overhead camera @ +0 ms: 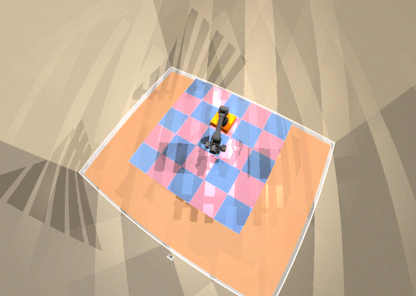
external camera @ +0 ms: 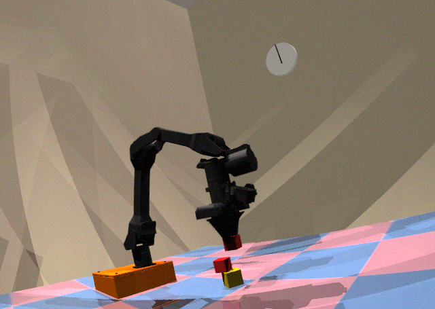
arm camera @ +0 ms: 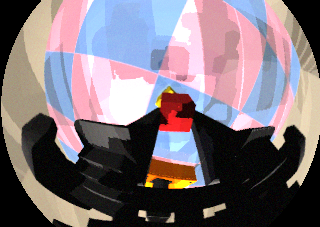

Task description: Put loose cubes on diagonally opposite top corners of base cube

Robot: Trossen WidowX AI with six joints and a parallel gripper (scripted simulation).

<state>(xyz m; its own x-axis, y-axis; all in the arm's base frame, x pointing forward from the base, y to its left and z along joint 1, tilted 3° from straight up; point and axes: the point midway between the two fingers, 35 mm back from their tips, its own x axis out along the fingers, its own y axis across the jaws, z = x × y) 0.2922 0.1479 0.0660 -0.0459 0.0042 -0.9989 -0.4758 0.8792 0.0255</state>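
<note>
Now: gripper tip 9 cm above the yellow base cube, 2 cm past it and 1 cm to the left of it.
</note>
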